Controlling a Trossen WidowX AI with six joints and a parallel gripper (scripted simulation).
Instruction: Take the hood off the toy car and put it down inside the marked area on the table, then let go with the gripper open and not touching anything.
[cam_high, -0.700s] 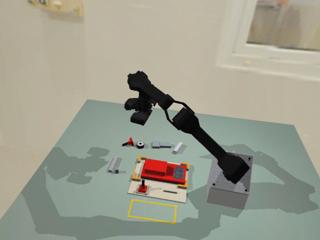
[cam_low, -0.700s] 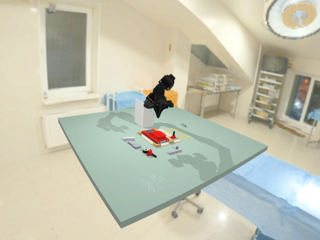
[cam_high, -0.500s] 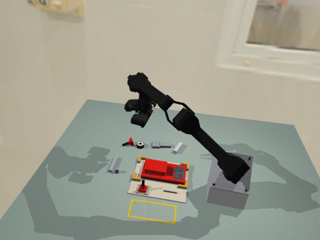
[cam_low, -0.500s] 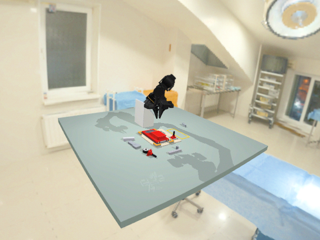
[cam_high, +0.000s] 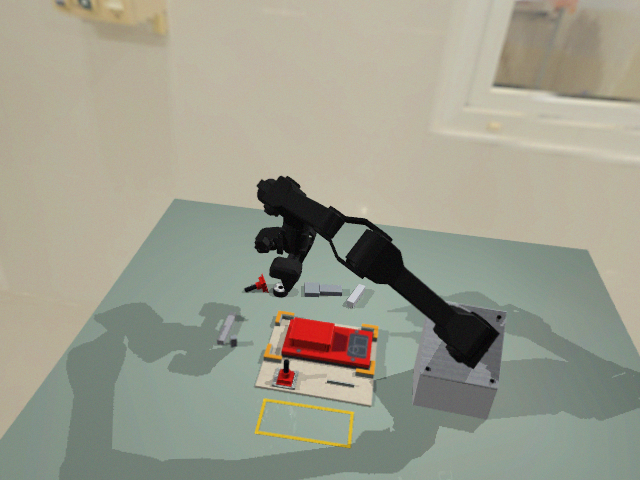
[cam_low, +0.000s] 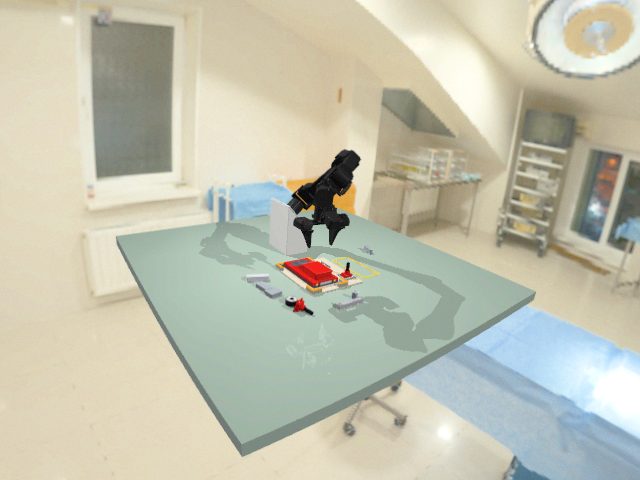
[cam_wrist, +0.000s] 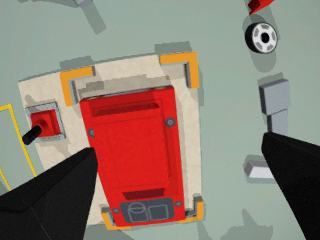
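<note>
Right now my gripper tip is 80 mm past the beige base plate, 60 mm to the right of it and 150 mm above it. From my gripper tip the other things lie so: wheel: 50 mm ahead, 130 mm to the right, 150 mm below.
</note>
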